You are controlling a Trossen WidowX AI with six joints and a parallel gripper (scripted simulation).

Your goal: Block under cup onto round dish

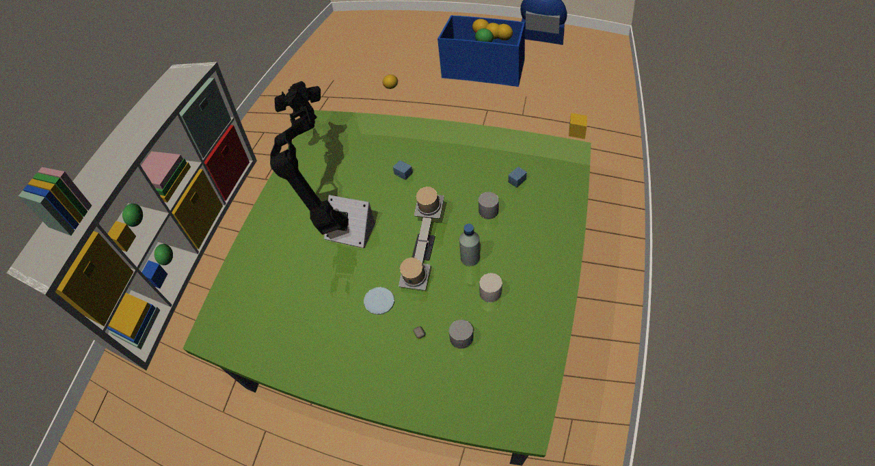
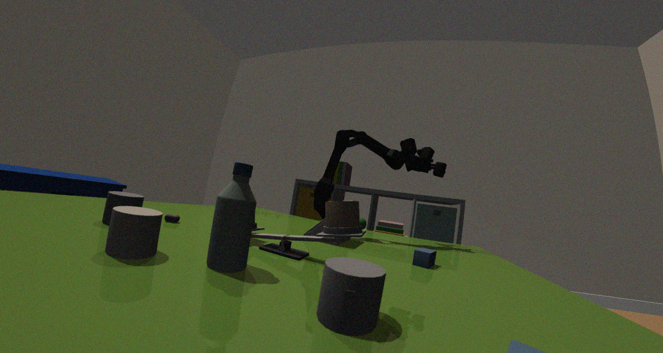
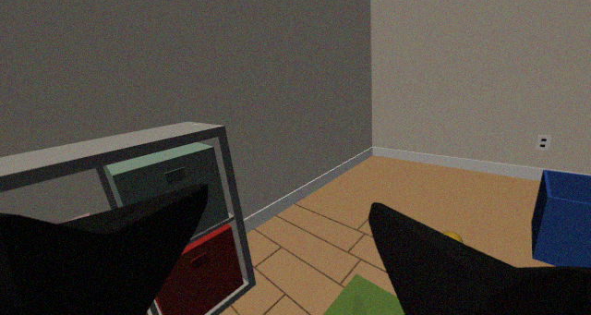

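Right now my gripper tip is 630 mm short of the brown cup, 550 mm to the left of it and 280 mm above it. From my gripper tip the other things lie so: pale round dish (630 mm to the right, 530 mm ahead, 340 mm below); then balance (620 mm ahead, 400 mm to the right, 300 mm below); then grey block (630 mm ahead, 530 mm to the right, 300 mm below).
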